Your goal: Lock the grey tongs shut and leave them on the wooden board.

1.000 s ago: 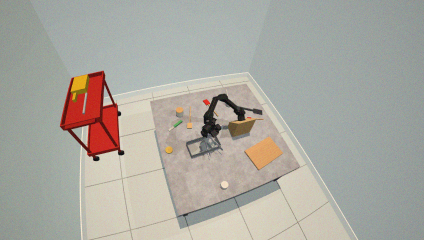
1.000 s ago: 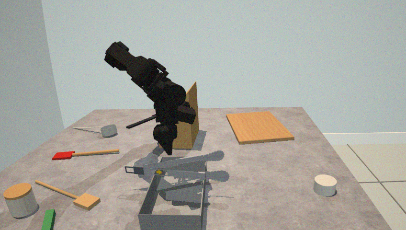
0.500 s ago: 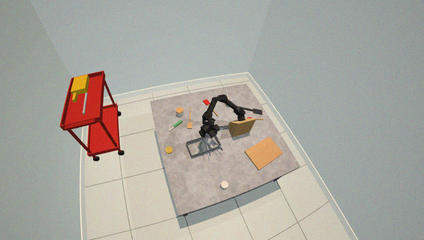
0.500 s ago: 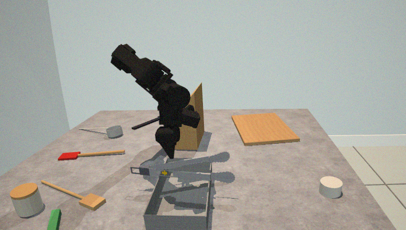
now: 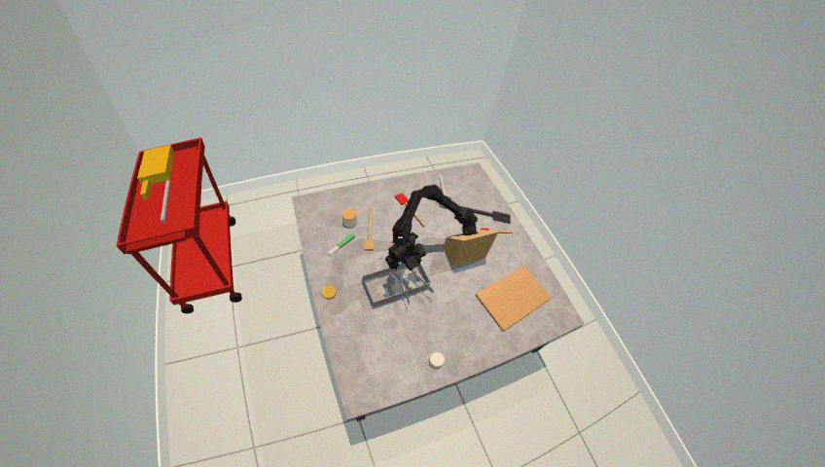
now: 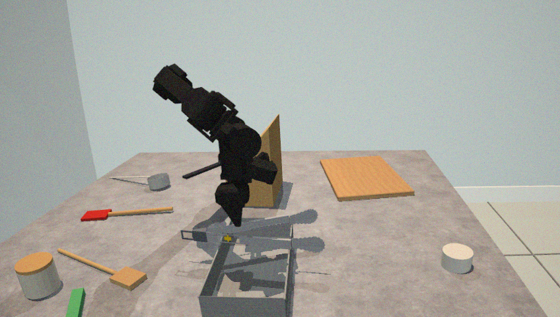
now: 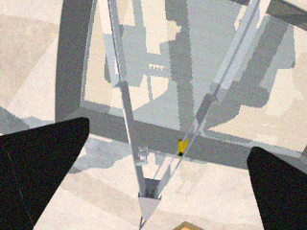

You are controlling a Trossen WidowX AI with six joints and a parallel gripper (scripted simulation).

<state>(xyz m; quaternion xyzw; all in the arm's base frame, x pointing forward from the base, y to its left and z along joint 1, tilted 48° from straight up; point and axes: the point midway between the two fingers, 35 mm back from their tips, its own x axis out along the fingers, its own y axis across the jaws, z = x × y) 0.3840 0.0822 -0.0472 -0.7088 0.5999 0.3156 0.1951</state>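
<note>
My gripper tip is 40 mm above the yellow lock piece, 30 mm to the left of it and 20 mm short of it. The rest, counted from my gripper tip: grey roasting tin (80 mm below, 40 mm to the left, 40 mm ahead); white cylinder (460 mm to the left, 100 mm below, 30 mm behind); red spatula (450 mm to the right, 170 mm behind, 110 mm below).
</note>
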